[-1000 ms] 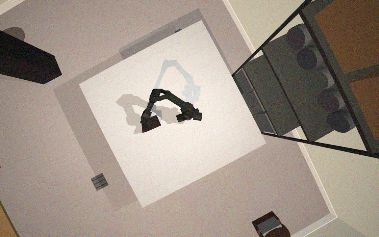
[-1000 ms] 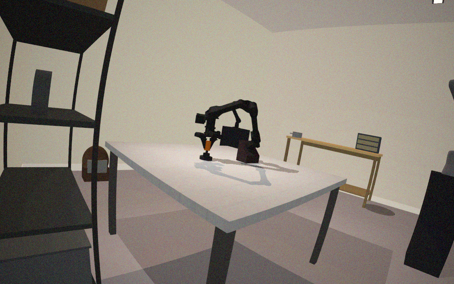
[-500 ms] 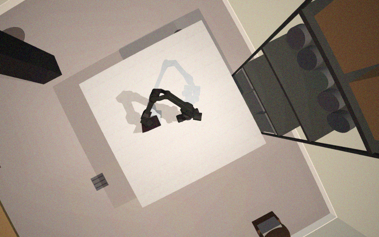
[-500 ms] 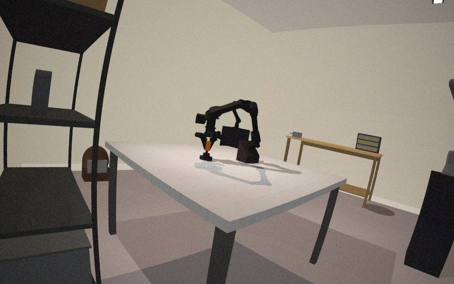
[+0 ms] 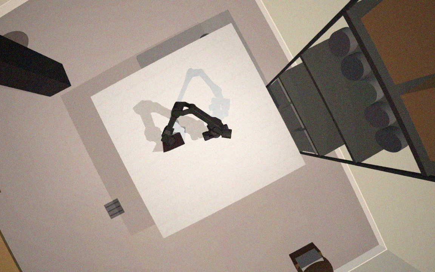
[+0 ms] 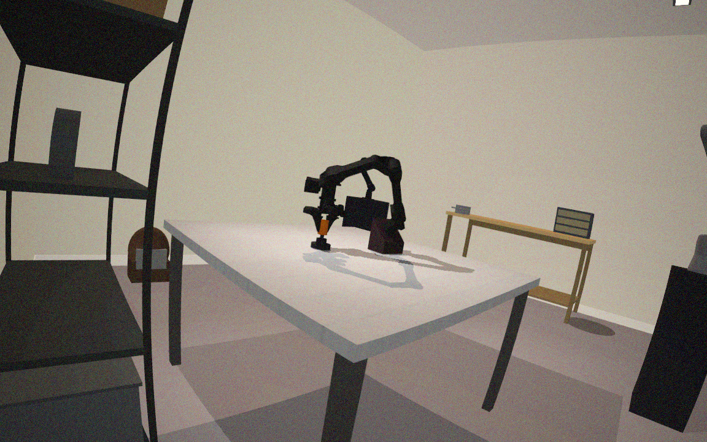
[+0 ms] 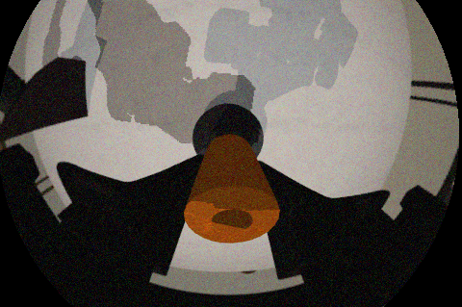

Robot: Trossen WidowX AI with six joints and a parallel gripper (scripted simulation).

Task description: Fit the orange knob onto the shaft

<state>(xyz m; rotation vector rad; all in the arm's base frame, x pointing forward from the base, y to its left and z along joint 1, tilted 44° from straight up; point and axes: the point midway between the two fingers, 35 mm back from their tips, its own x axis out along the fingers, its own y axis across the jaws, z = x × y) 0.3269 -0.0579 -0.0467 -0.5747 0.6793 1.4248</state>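
Right now my gripper tip is 20 mm below the orange knob. The rest, counted from my gripper tip: dark round pedestal: 40 mm below.
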